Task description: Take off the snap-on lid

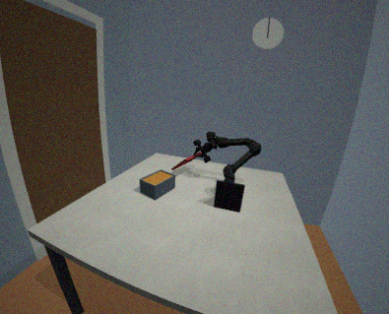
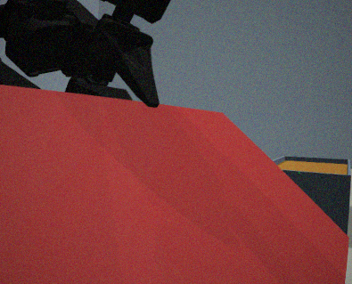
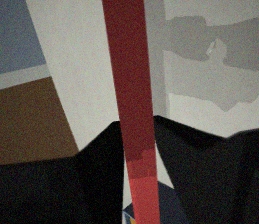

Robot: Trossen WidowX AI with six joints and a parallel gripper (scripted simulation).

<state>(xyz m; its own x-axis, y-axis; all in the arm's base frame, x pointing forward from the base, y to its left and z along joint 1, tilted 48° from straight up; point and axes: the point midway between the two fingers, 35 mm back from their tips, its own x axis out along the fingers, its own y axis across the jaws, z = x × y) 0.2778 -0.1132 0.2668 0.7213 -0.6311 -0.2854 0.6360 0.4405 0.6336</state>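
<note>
Right now my gripper tip is 6 cm short of the red lid, 2 cm to the left of it and 5 cm above it. From my gripper tip the other things lie so: storage box 16 cm ahead, 31 cm to the left, 12 cm below.
</note>
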